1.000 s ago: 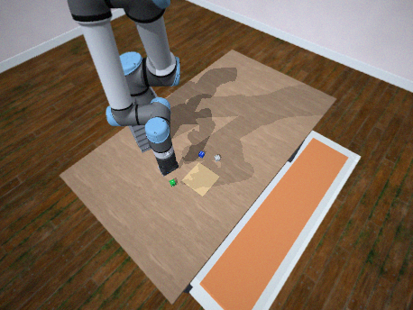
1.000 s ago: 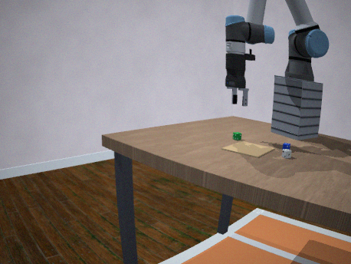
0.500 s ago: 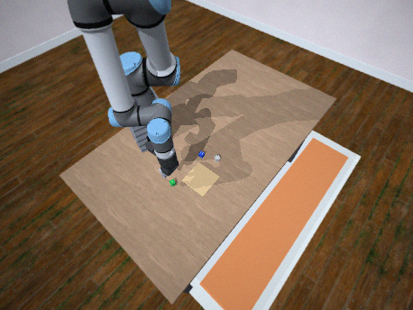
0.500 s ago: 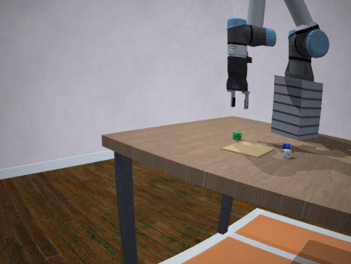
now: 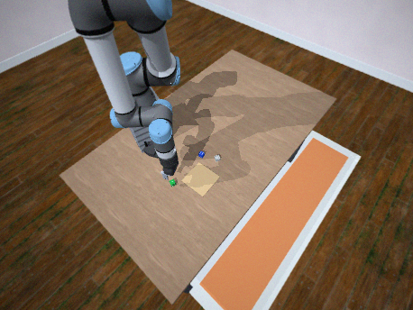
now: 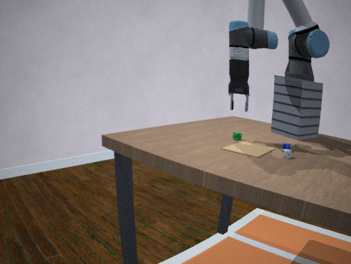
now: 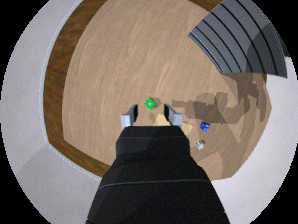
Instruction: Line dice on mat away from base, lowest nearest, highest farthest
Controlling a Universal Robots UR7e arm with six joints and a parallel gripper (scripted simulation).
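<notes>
The green die is 110 mm below my hand and 10 mm ahead of it. From my hand the other things lie so: tan mat (120 mm below, 110 mm to the left, 100 mm ahead); blue die (220 mm to the left, 110 mm below, 10 mm ahead); white die (250 mm to the left, 110 mm below, 100 mm ahead).
</notes>
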